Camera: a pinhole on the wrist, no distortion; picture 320 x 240 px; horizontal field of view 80.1 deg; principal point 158.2 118.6 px. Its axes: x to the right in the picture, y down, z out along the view. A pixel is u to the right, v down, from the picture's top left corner.
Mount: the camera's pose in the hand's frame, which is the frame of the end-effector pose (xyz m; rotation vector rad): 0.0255 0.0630 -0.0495 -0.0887 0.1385 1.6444
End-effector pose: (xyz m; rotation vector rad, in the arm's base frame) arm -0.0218 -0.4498 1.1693 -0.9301 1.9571 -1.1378
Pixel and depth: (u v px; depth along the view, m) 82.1 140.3 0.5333
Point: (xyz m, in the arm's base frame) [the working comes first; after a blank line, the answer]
In the camera's frame: -0.2132 0.0608 0.5333

0.4193 -0.6847 1.0408
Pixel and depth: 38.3 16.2 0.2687
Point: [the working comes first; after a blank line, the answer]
In the camera's frame: -0.1693 -0.1446 0.2687

0.0875 -0.7254 1.0900
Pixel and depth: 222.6 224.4 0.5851
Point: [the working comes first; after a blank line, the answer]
In the camera's frame: 0.1980 0.3252 0.5851

0.4782 -0.2974 0.7439
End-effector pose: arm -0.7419 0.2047 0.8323 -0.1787 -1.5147 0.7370
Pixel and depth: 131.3 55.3 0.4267
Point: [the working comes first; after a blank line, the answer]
In the camera's frame: -0.0603 -0.1419 0.4267

-1.1396 0.2364 0.9779
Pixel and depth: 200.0 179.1 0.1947
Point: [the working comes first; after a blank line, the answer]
In the camera's frame: 0.0428 0.0619 0.1947

-0.9108 0.2395 0.7463
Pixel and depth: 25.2 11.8 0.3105
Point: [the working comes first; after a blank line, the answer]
In the camera's frame: -0.2170 -0.1742 0.3105

-1.0009 0.1591 1.0956
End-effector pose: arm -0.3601 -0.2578 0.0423 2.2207 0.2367 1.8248
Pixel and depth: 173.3 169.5 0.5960
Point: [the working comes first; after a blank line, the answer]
In the camera's frame: 0.0473 0.1594 0.5960

0.1370 -0.5183 -0.1139
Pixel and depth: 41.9 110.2 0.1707
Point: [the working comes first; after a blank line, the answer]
In the camera's frame: -0.1043 -0.0075 0.1707

-0.2194 -0.2432 0.0566
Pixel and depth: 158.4 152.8 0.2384
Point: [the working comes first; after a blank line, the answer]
In the camera's frame: 0.0003 0.0428 0.2384

-0.1818 -0.3686 0.0263
